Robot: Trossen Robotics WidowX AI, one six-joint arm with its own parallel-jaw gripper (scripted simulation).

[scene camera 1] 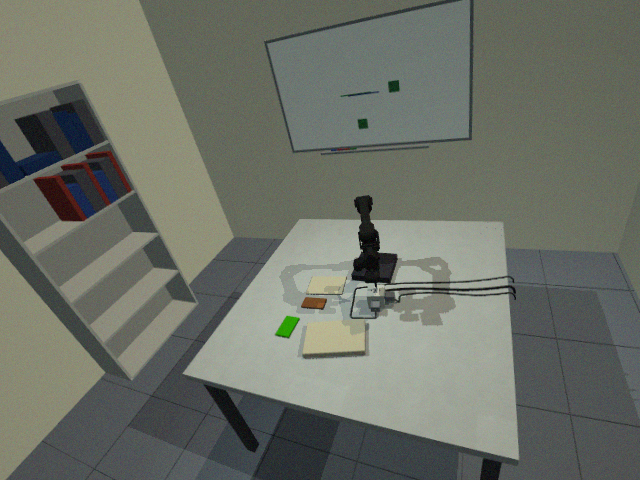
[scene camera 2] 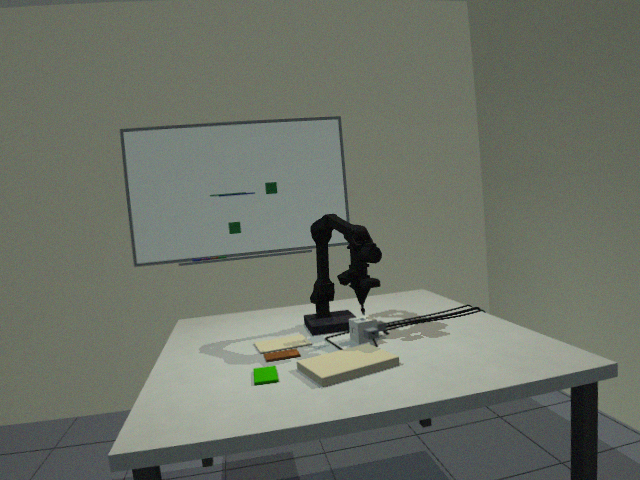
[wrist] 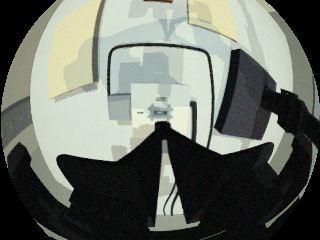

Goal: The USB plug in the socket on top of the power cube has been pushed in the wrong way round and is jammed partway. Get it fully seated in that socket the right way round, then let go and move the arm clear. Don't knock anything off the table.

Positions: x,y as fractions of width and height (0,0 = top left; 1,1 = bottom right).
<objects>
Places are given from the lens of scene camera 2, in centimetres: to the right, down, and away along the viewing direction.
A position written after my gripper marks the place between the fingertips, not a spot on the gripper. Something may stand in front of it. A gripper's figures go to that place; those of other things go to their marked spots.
my gripper (scene camera 2: 0.56,0.63): 15, 23, 160
cream slab (scene camera 2: 0.56,0.75): 11, 36, 131
white power cube (scene camera 2: 0.56,0.68): 13, 30, 157
The marked spots on the white power cube and the cream slab are 26 cm apart.
</objects>
